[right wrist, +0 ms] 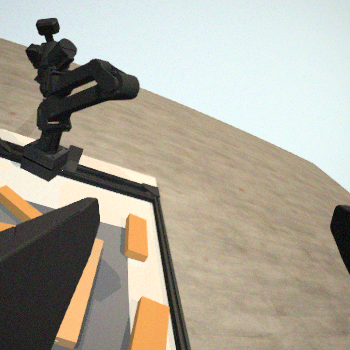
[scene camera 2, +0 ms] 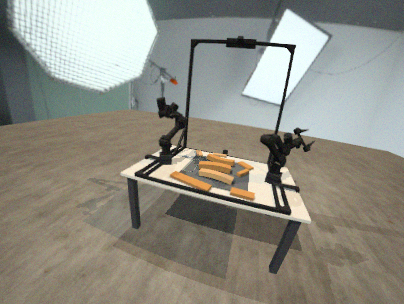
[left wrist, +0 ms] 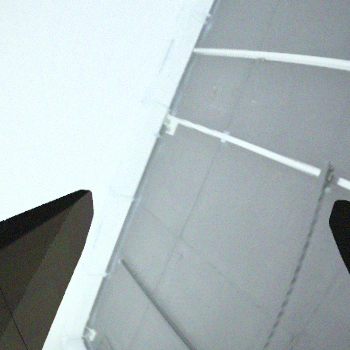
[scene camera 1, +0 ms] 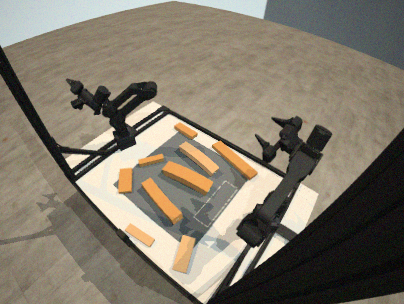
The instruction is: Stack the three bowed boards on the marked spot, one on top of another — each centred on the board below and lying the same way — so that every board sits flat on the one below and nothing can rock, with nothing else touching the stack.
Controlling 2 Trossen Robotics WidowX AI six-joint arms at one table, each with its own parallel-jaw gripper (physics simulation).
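Frame: origin at the left arm's base, x right, y up, z back, level; centimetres.
Seen in the pictures: left gripper, fingertip midpoint: point(right wrist: 57, 29) point(scene camera 2: 312, 134) point(left wrist: 216, 207) point(scene camera 1: 69, 82); right gripper, fingertip midpoint: point(right wrist: 219, 213) point(scene camera 2: 183, 116) point(scene camera 1: 263, 126); left arm's base, link origin: point(right wrist: 47, 146) point(scene camera 2: 274, 172) point(scene camera 1: 122, 133); right arm's base, link origin: point(scene camera 2: 165, 153).
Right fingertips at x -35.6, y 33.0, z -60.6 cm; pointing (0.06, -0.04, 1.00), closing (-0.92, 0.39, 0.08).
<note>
Pixels of each thing's top centre, then the offset from my right fingertips to it. "spot": a spot on its surface instead. Level surfaces: height alone.
- pale bowed board, top centre: point(right wrist: 79, 272) point(scene camera 1: 198, 154) point(scene camera 2: 216, 172) dz +26.1, dx +8.2, dy -35.0 cm
- grey mat, surface height: dy -39.8 cm
- marked spot, surface spot: point(scene camera 1: 222, 207) spot: dz -2.9, dx +14.7, dy -39.8 cm
- long straight plank, top centre: point(scene camera 1: 234, 157) point(scene camera 2: 190, 179) dz +15.5, dx -8.2, dy -37.4 cm
A pale bowed board point(scene camera 1: 199, 158) point(scene camera 2: 216, 175) point(right wrist: 82, 297), an orange bowed board point(scene camera 1: 187, 177) point(scene camera 2: 215, 167) and another orange bowed board point(scene camera 1: 161, 201) point(scene camera 2: 221, 160) lie apart on the grey mat point(scene camera 1: 165, 150), at different angles. The marked spot point(scene camera 1: 222, 207) is a pale outlined rectangle on the mat; no board lies inside it. My left gripper point(scene camera 1: 70, 92) point(scene camera 2: 310, 137) point(left wrist: 216, 207) is open and empty, raised beyond the table's left end in scene camera 1. My right gripper point(scene camera 1: 265, 127) point(right wrist: 219, 213) is open and empty, high near the table's back right edge in scene camera 1.
A long straight plank point(scene camera 1: 235, 160) point(scene camera 2: 191, 181) point(right wrist: 150, 325) lies along the table's back edge in scene camera 1. Short blocks point(scene camera 1: 185, 130) point(scene camera 1: 151, 160) point(scene camera 1: 125, 180) and flat pieces point(scene camera 1: 139, 235) point(scene camera 1: 184, 254) lie around the boards. Black rails and an overhead frame point(scene camera 2: 189, 95) border the table.
</note>
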